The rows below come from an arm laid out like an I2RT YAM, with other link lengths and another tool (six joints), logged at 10 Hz.
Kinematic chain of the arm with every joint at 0, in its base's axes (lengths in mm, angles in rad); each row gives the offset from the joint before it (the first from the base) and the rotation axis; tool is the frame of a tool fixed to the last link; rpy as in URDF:
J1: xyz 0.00 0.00 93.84 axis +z
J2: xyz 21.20 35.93 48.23 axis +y
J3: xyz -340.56 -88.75 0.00 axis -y
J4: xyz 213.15 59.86 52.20 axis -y
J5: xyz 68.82 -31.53 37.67 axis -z
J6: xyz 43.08 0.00 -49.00 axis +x
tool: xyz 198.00 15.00 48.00 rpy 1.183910 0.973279 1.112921
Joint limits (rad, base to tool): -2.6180..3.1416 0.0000..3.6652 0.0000..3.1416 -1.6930..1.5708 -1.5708..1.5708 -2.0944..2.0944
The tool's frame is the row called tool.
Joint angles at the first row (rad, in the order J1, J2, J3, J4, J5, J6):
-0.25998 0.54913 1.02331 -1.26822 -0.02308 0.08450
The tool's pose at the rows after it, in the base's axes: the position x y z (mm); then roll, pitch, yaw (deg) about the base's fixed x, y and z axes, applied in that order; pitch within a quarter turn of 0, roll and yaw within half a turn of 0:
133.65 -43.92 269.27 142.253 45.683 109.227
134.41 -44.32 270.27 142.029 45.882 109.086
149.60 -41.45 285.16 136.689 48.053 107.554
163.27 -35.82 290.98 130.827 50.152 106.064
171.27 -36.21 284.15 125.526 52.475 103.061
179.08 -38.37 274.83 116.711 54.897 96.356
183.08 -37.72 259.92 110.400 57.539 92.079
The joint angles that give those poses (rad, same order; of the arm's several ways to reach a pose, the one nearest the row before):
-0.26033 0.54913 1.02331 -1.26821 -0.02306 0.08452
-0.25913 0.54912 1.02329 -1.26401 -0.02150 0.08418
-0.21834 0.54188 1.00613 -1.18009 -0.02305 0.08491
-0.16688 0.51174 0.94356 -1.07137 -0.02230 0.08413
-0.12567 0.45415 0.83831 -0.95466 0.00366 0.08413
-0.09407 0.36679 0.69333 -0.79785 0.03259 0.08296
-0.07607 0.28704 0.56403 -0.67925 0.04867 0.05094

